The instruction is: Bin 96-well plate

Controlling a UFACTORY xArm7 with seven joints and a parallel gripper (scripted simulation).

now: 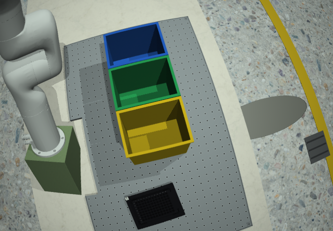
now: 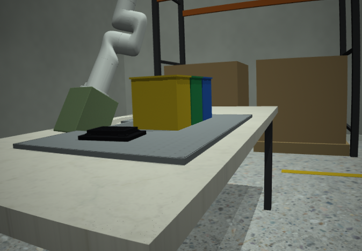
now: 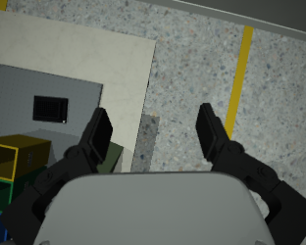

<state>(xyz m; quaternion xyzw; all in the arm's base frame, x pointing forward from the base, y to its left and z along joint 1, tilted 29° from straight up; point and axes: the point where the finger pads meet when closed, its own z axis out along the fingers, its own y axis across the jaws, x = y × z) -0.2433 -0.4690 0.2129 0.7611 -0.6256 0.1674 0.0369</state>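
Right now the black 96-well plate is 490 mm ahead of my hand, 70 mm to the left of it and 530 mm below it. The rest, counted from my hand: yellow bin (540 mm ahead, 280 mm to the left, 460 mm below); green bin (530 mm ahead, 410 mm to the left, 460 mm below); black plate nest (490 mm ahead, 70 mm to the left, 550 mm below).
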